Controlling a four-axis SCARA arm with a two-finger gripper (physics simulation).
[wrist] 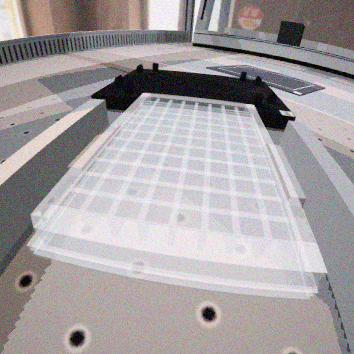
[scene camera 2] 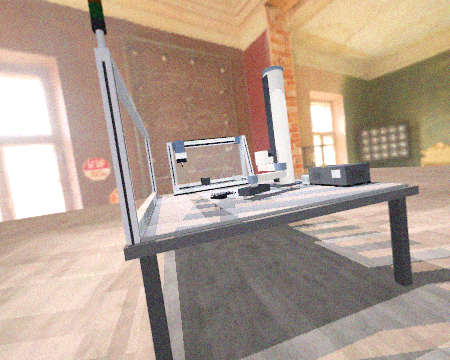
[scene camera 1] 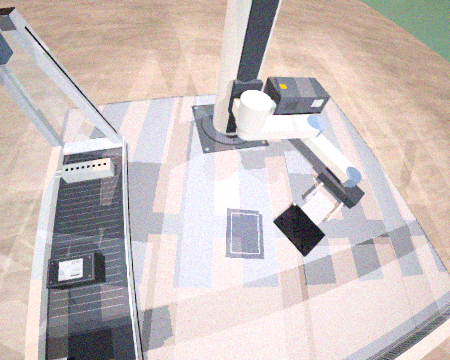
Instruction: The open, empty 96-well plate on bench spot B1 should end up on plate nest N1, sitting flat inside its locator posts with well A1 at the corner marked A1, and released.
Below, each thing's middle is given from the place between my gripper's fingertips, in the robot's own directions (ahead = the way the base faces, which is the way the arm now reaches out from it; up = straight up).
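Labels:
My gripper is 20 mm to the right of the 96-well plate [wrist: 184,191] and 10 mm past it. Counting from my hand, I find the black plate nest N1 [wrist: 202,85] 90 mm to the right, 50 mm ahead and 10 mm below. The dark deck [scene camera 1: 121,255] is 780 mm to the right of my hand, 110 mm behind it and 10 mm above it, whereas the dark grey box [scene camera 1: 305,89] sits 190 mm to the left of that same hand, 40 mm above it and 610 mm behind it.

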